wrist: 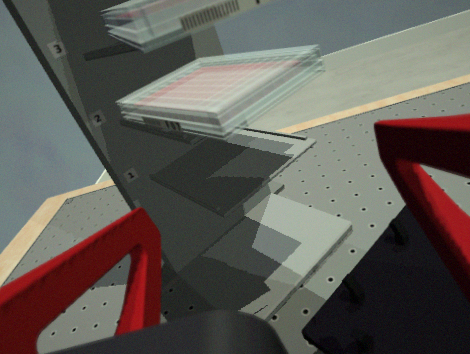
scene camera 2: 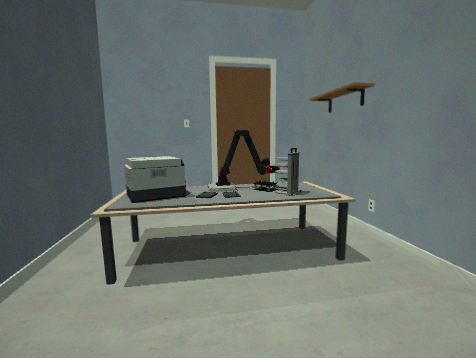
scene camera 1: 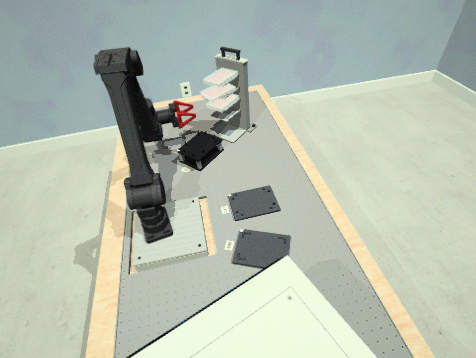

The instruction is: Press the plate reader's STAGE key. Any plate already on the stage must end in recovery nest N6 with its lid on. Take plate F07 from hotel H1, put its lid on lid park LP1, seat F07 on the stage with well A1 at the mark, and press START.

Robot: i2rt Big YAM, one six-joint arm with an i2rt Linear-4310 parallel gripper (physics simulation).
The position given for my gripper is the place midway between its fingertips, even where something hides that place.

My gripper [wrist: 257,183] is open, with nothing in its grasp. Further things: a hotel shelf [wrist: 227,174] and a white reader top [scene camera 1: 205,327].
